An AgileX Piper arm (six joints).
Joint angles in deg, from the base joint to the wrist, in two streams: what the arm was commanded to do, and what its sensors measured. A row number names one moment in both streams.
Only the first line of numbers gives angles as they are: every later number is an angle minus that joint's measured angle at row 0.
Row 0, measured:
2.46 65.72 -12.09 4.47 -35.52 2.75
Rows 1 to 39, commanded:
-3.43 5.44 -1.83 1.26 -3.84 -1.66
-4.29 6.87 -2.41 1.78 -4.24 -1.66
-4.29 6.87 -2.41 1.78 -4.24 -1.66
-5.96 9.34 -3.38 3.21 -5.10 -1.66
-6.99 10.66 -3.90 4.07 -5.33 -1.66
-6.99 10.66 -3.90 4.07 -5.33 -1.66
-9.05 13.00 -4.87 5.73 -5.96 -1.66
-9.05 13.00 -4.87 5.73 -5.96 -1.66
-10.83 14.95 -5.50 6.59 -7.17 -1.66
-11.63 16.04 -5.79 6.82 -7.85 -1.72
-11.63 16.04 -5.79 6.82 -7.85 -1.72
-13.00 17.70 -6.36 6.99 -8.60 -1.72
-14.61 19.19 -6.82 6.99 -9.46 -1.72
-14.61 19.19 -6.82 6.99 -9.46 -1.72
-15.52 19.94 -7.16 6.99 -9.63 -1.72
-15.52 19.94 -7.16 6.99 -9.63 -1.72
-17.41 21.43 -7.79 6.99 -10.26 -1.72
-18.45 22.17 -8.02 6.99 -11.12 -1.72
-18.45 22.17 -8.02 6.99 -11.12 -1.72
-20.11 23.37 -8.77 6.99 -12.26 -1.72
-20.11 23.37 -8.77 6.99 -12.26 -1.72
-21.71 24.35 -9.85 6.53 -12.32 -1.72
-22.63 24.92 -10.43 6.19 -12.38 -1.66
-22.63 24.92 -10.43 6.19 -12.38 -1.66
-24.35 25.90 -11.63 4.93 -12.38 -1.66
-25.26 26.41 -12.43 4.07 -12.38 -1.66
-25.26 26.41 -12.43 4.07 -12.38 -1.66
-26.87 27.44 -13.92 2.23 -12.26 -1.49
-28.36 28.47 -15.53 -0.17 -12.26 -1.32
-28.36 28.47 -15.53 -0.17 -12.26 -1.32
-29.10 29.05 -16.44 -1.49 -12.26 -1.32
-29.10 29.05 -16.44 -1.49 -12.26 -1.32
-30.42 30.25 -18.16 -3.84 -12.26 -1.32
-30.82 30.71 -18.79 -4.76 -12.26 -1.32
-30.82 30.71 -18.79 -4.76 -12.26 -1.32
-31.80 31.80 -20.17 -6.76 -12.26 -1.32
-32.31 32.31 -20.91 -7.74 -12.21 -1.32
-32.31 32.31 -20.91 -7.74 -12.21 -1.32
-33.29 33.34 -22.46 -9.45 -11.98 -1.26
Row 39, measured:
-31.91 32.43 -20.45 -6.53 -11.46 -1.32
